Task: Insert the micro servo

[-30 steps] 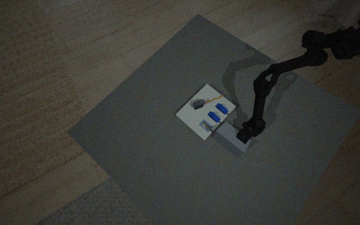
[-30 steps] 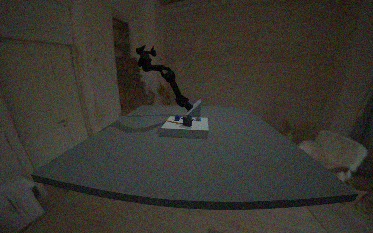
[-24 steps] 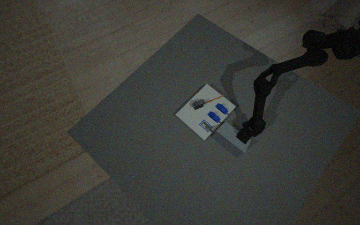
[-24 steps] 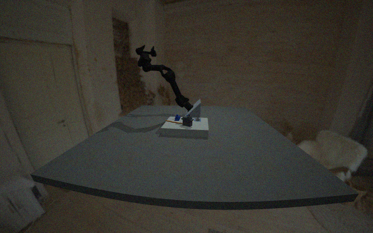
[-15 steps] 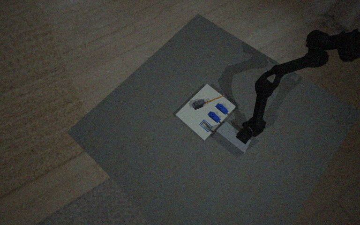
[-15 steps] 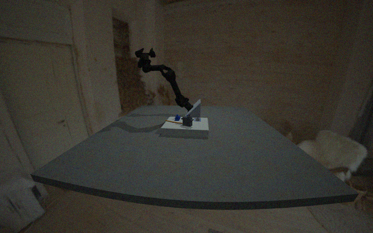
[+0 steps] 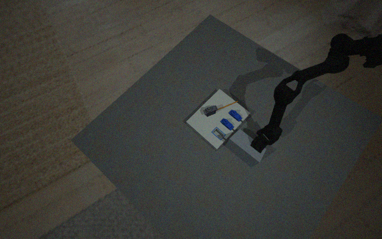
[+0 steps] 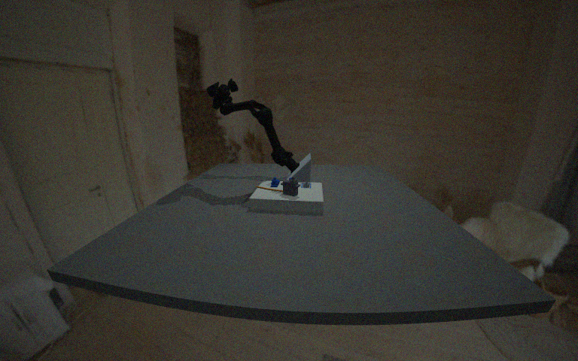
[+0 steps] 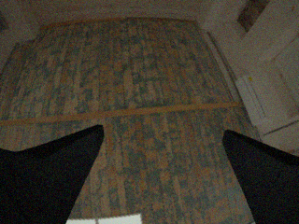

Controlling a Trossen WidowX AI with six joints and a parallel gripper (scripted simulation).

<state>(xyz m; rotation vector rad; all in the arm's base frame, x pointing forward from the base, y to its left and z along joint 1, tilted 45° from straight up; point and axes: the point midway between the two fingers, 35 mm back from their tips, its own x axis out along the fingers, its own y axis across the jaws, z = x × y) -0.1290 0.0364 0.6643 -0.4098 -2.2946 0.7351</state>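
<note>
Right now the white deck is 460 mm ahead of my gripper tip, 430 mm to the left of it and 580 mm below it.
</note>
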